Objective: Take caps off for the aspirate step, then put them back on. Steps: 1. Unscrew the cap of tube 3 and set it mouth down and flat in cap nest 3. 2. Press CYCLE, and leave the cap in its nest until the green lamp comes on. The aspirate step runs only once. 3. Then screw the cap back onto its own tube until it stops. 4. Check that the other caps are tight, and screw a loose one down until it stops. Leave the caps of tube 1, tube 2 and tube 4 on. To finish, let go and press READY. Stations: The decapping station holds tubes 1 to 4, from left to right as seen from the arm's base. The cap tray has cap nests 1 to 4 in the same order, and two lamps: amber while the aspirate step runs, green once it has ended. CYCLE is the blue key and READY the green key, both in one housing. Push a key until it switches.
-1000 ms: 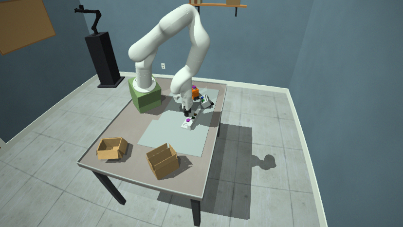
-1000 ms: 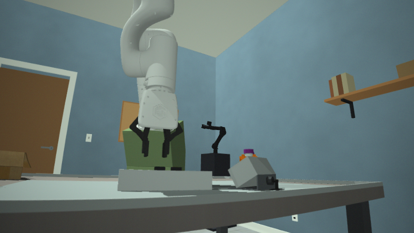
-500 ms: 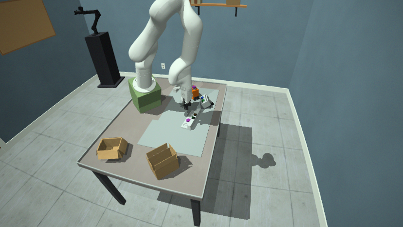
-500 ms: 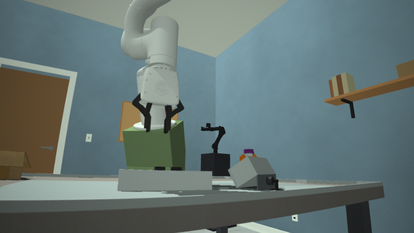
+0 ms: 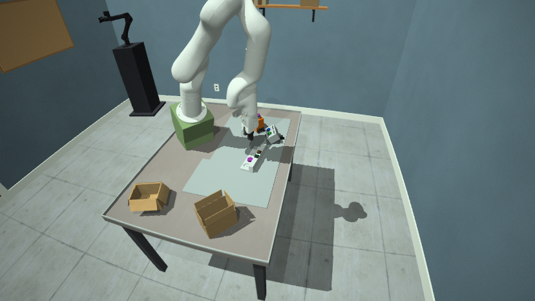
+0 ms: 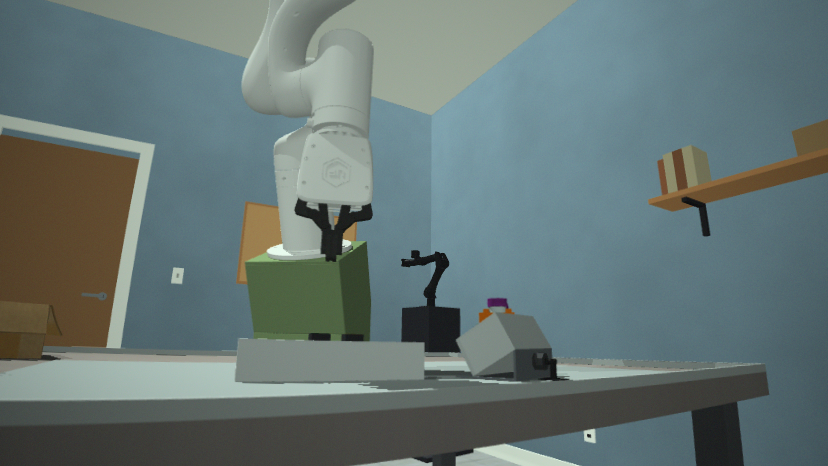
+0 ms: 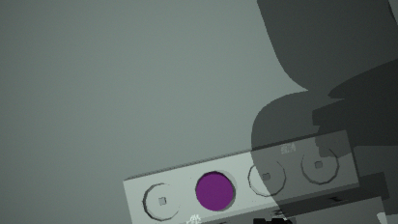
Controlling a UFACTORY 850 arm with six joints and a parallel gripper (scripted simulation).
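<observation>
The blue key lies 9 cm ahead of my hand, 23 cm to the left of it and 10 cm below it. From my hand the other things lie so: green key 10 cm ahead, 19 cm to the left, 10 cm below; then grey key housing 11 cm ahead, 21 cm to the left, 12 cm below.
</observation>
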